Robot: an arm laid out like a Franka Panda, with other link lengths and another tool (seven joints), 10 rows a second.
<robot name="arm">
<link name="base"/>
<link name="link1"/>
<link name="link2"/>
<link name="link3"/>
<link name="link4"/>
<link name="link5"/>
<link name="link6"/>
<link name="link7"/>
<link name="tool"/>
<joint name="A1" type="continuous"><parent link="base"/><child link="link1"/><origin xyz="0 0 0.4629" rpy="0 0 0"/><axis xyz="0 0 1"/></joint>
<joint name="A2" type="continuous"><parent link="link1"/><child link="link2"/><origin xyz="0 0 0" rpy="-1.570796 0 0"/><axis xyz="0 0 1"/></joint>
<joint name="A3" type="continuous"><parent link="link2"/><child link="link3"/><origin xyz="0 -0.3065 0" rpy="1.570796 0 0"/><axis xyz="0 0 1"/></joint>
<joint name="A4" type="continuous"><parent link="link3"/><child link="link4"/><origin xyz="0.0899 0 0" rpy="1.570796 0 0"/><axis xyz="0 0 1"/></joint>
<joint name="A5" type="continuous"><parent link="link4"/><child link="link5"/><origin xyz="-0.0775 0.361 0" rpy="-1.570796 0 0"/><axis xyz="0 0 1"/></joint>
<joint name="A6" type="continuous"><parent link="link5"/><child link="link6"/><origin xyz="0 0 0" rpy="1.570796 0 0"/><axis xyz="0 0 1"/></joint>
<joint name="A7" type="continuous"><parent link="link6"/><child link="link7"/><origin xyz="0.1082 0 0" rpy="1.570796 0 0"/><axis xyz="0 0 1"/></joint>
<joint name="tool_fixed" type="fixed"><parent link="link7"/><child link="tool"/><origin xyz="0.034 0.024 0.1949" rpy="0.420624 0 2.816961"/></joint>
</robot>
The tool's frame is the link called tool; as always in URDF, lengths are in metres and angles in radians. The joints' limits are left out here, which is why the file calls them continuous.
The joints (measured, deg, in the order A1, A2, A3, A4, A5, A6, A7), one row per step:
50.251 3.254 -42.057 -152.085 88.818 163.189 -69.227
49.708 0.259 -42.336 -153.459 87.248 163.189 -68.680
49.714 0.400 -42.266 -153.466 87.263 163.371 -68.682
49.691 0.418 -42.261 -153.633 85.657 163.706 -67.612
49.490 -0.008 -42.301 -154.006 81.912 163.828 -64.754
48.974 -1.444 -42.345 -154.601 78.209 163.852 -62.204
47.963 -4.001 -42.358 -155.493 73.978 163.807 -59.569
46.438 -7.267 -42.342 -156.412 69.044 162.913 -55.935
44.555 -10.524 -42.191 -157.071 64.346 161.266 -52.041
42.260 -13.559 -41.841 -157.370 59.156 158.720 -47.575
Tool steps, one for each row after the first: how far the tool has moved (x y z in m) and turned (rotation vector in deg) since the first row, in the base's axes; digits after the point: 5 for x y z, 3 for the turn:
-0.00417 -0.00041 0.00680 1.620 -0.458 0.085
-0.00448 -0.00089 0.00632 1.357 -0.390 0.069
-0.00442 -0.00206 0.00628 0.718 -0.001 0.411
-0.00349 -0.00266 0.00752 0.278 0.795 0.971
-0.00255 -0.00300 0.01221 0.530 1.046 1.483
-0.00169 -0.00405 0.02080 1.385 0.805 1.974
-0.00054 -0.00419 0.03174 3.365 0.609 2.146
0.00081 -0.00394 0.04348 5.935 0.532 2.048
0.00262 -0.00325 0.05602 8.649 0.850 2.114

